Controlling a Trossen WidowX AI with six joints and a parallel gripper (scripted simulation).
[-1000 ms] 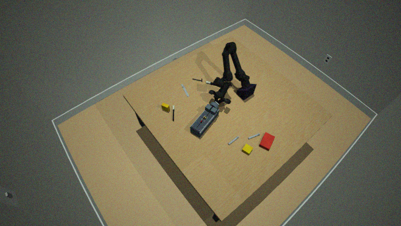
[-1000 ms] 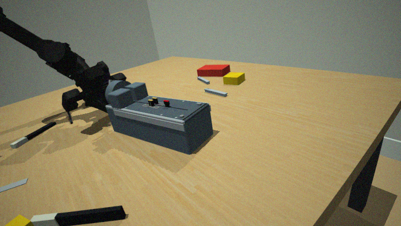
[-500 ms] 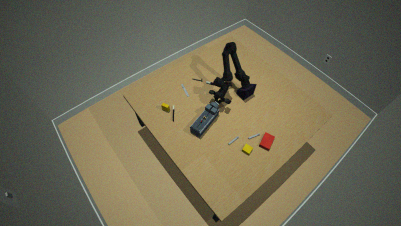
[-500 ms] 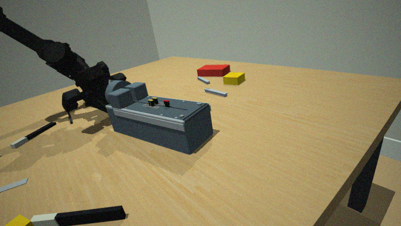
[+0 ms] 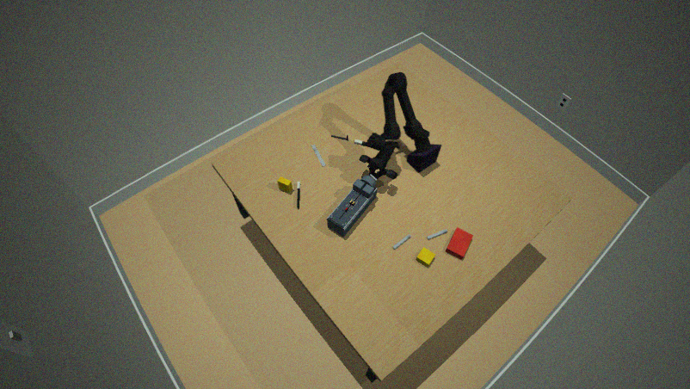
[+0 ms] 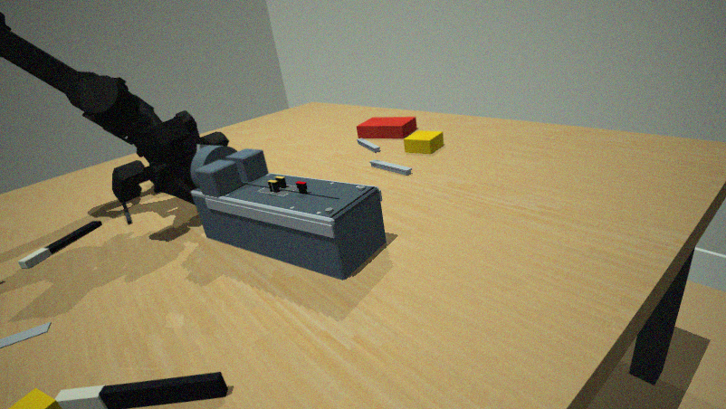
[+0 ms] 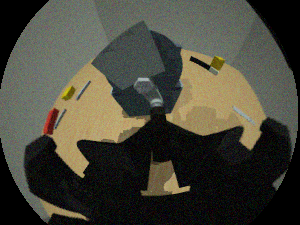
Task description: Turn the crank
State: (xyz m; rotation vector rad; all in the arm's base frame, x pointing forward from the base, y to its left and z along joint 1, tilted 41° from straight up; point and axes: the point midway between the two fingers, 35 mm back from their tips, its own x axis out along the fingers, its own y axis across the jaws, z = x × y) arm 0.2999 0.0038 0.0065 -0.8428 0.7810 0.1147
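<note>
Right now the dark crank handle is 2 cm behind my gripper tip, 1 cm to the right of it and 3 cm above it. The rest, counted from my gripper tip: red pointer: 19 cm ahead, 9 cm to the left, 5 cm above; red block: 17 cm behind, 46 cm to the left, 2 cm below; grey bar: 12 cm ahead, 29 cm to the right, 4 cm below.
</note>
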